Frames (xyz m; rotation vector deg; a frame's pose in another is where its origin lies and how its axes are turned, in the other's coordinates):
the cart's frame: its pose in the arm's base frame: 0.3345 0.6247 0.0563 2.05 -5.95 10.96
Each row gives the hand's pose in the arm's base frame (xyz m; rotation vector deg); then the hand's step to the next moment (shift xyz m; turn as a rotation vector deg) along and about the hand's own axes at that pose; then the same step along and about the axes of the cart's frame.
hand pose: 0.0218 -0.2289 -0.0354 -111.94 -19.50 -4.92
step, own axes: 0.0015 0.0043 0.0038 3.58 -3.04 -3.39
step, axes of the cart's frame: 0.0021 0.0016 -0.0053 3.12 -1.70 4.58
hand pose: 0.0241 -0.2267 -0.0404 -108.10 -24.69 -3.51
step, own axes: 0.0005 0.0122 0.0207 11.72 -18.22 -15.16
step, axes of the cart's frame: 0.0020 0.0147 -0.0189 8.94 -6.26 24.08
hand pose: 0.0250 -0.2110 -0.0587 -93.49 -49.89 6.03
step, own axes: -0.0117 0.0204 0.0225 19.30 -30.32 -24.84
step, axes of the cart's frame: -0.0109 0.0125 -0.0280 14.56 -10.15 39.92
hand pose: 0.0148 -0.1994 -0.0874 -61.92 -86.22 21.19
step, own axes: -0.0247 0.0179 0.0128 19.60 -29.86 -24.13
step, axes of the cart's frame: -0.0114 -0.0051 -0.0307 14.25 -9.38 39.58
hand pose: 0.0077 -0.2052 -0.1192 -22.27 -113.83 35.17
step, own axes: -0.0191 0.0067 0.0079 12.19 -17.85 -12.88
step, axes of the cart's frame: -0.0014 -0.0071 -0.0205 6.92 -5.46 23.57
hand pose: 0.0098 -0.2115 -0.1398 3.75 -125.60 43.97
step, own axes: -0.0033 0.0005 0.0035 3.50 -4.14 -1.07
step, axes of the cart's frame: -0.0011 -0.0022 -0.0042 -0.33 -1.84 5.20
